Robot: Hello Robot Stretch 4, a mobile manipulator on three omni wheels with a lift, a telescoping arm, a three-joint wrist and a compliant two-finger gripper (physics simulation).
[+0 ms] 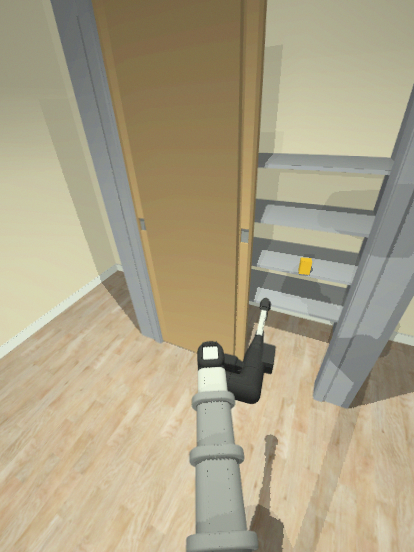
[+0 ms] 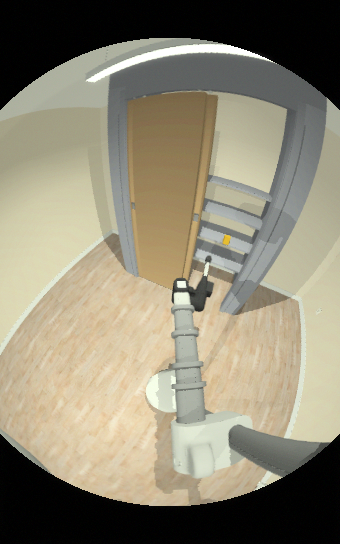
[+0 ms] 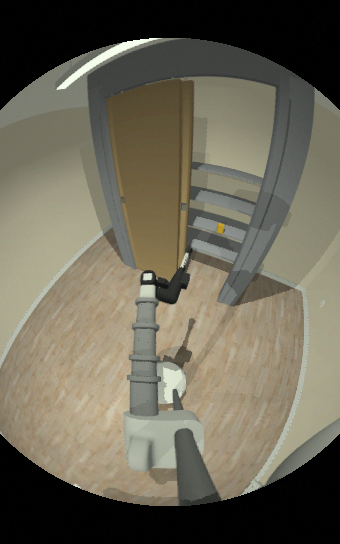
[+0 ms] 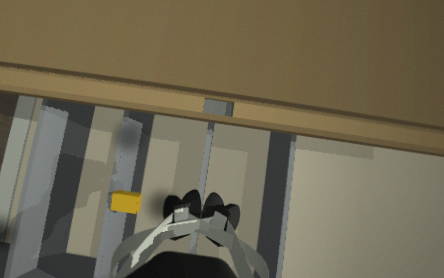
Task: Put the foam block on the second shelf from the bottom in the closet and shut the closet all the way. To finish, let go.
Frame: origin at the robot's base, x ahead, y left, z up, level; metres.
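Seen in the pictures: gripper, between the fingertips: (image 1: 265, 302) (image 2: 208, 257) (image 3: 189, 247) (image 4: 202, 207); robot's base, origin of its link: (image 2: 168, 389) (image 3: 163, 381).
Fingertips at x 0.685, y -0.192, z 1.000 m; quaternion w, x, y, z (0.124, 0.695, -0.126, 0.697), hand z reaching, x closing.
Note:
Pixels of each thing's top centre, then the offset from my fingertips to it. "*": a spot on its surface instead. Level surfaces: height alone.
- yellow foam block, centre of its top: (image 4: 139, 203) (image 1: 306, 259) (image 3: 220, 224) (image 2: 227, 235) 0.611 m ahead, 0.414 m right, 0.227 m down
- grey recessed pull, a spot on its surface: (image 4: 218, 107) (image 1: 244, 235) (image 3: 183, 206) (image 2: 195, 216) * 0.514 m ahead, 0.018 m right, 0.001 m down
- bottom shelf, height of its surface: 0.621 m down
- wooden floor, height of its surface: 1.028 m down
The yellow foam block (image 1: 305, 266) (image 2: 226, 240) (image 3: 220, 228) (image 4: 126, 202) rests on the second shelf from the bottom (image 1: 331, 272) (image 4: 123, 162), apart from my gripper. Wooden closet door panels (image 1: 190, 175) (image 2: 165, 175) (image 3: 147, 175) (image 4: 225, 45) overlap at the left, and the right part of the closet is open. A grey recessed pull (image 1: 244, 235) (image 2: 195, 217) (image 3: 183, 207) (image 4: 218, 107) shows on the right edge strip. My gripper (image 1: 265, 304) (image 2: 208, 259) (image 3: 189, 250) (image 4: 202, 207) is shut and empty, in front of the opening just right of the door's edge.
The grey right door post (image 1: 372, 280) (image 2: 272, 240) (image 3: 260, 220) bounds the opening. The left post (image 1: 112, 165) stands beside the panels. The bottom shelf (image 1: 300, 303) and two higher shelves show inside. My arm (image 1: 216, 450) extends low over the wooden floor (image 1: 100, 425).

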